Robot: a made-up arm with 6 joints. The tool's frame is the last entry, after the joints.
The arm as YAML. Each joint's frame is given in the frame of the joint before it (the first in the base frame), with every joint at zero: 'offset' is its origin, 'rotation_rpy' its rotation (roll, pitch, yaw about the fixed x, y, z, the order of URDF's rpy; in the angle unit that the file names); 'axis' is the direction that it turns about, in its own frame. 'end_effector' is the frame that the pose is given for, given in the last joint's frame.
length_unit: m
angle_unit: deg
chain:
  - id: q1
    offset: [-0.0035, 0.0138, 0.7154]
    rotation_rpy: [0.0, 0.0, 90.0]
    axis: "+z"
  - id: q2
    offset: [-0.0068, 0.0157, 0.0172]
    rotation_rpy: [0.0, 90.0, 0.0]
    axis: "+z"
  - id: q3
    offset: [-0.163, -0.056, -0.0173]
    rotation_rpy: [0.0, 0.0, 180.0]
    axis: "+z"
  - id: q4
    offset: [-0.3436, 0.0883, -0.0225]
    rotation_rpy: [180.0, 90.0, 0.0]
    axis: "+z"
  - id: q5
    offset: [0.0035, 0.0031, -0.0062]
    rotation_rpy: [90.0, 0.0, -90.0]
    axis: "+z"
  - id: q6
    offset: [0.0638, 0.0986, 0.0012]
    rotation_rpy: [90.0, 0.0, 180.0]
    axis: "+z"
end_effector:
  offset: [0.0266, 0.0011, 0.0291]
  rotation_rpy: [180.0, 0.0, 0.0]
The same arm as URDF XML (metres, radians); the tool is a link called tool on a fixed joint. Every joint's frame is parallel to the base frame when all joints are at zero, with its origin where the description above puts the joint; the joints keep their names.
<robot name="arm">
  <joint name="q1" type="continuous">
    <parent link="base"/>
    <child link="link1"/>
    <origin xyz="-0.0035 0.0138 0.7154"/>
    <axis xyz="0 0 1"/>
  </joint>
  <joint name="q2" type="continuous">
    <parent link="link1"/>
    <child link="link2"/>
    <origin xyz="-0.0157 -0.0068 0.0172"/>
    <axis xyz="0 1 0"/>
  </joint>
  <joint name="q3" type="continuous">
    <parent link="link2"/>
    <child link="link3"/>
    <origin xyz="0.056 -0.0173 0.163"/>
    <axis xyz="0 1 0"/>
  </joint>
  <joint name="q4" type="continuous">
    <parent link="link3"/>
    <child link="link4"/>
    <origin xyz="0.0883 -0.0225 -0.3436"/>
    <axis xyz="0 0 -1"/>
  </joint>
  <joint name="q5" type="continuous">
    <parent link="link4"/>
    <child link="link5"/>
    <origin xyz="-0.0031 -0.0035 0.0062"/>
    <axis xyz="0 1 0"/>
  </joint>
  <joint name="q6" type="continuous">
    <parent link="link5"/>
    <child link="link6"/>
    <origin xyz="0.0638 0.0012 -0.0986"/>
    <axis xyz="0 0 -1"/>
  </joint>
  <joint name="tool_joint" type="fixed">
    <parent link="link6"/>
    <child link="tool"/>
    <origin xyz="-0.0266 0.0011 -0.0291" rpy="0 0 3.1416"/>
  </joint>
  <link name="base"/>
  <link name="link1"/>
  <link name="link2"/>
  <link name="link3"/>
  <link name="link4"/>
  <link name="link5"/>
  <link name="link6"/>
  <link name="tool"/>
</robot>

